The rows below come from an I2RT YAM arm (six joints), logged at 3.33 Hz.
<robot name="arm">
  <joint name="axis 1" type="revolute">
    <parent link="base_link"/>
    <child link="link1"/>
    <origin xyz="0 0 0.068" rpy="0 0 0"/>
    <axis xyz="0 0 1"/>
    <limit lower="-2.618" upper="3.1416"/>
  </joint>
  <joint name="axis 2" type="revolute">
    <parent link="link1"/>
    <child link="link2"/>
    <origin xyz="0.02 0.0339 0.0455" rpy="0 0 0"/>
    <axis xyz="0 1 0"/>
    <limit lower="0" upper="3.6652"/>
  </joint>
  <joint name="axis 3" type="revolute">
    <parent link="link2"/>
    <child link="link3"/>
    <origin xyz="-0.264 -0.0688 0" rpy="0 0 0"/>
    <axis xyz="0 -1 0"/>
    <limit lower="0" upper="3.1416"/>
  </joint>
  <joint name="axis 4" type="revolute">
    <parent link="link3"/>
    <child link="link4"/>
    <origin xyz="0.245 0.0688 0.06" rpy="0 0 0"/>
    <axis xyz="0 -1 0"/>
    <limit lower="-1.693" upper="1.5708"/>
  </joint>
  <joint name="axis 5" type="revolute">
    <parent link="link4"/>
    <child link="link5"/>
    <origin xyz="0.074 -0.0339 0.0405" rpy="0 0 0"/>
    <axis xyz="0 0 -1"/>
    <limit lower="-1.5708" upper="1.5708"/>
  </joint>
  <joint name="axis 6" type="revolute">
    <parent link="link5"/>
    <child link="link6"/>
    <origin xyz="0.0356 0 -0.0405" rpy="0 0 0"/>
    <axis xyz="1 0 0"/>
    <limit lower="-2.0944" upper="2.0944"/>
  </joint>
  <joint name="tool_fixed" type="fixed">
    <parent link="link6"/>
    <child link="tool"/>
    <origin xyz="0 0 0" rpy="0 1.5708 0"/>
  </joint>
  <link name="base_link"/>
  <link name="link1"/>
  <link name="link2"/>
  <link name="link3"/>
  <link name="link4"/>
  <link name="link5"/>
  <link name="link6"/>
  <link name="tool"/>
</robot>
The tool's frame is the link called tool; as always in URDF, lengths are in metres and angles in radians.
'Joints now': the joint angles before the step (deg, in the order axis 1, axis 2, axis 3, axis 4, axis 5, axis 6). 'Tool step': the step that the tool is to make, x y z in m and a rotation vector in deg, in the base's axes. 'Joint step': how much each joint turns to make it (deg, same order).
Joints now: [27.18 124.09 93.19 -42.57 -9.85 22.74]
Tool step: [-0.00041 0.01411 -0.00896 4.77 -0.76 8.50]
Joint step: [1.18 1.55 0.00 3.13 -5.87 -5.98]
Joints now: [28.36 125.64 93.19 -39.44 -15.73 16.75]
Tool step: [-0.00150 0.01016 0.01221 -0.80 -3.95 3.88]
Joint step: [1.35 -0.80 1.33 0.07 1.64 -3.36]
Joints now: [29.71 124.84 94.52 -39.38 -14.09 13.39]
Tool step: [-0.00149 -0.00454 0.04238 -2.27 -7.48 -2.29]
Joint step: [0.07 -5.03 1.20 -0.87 6.15 -0.05]
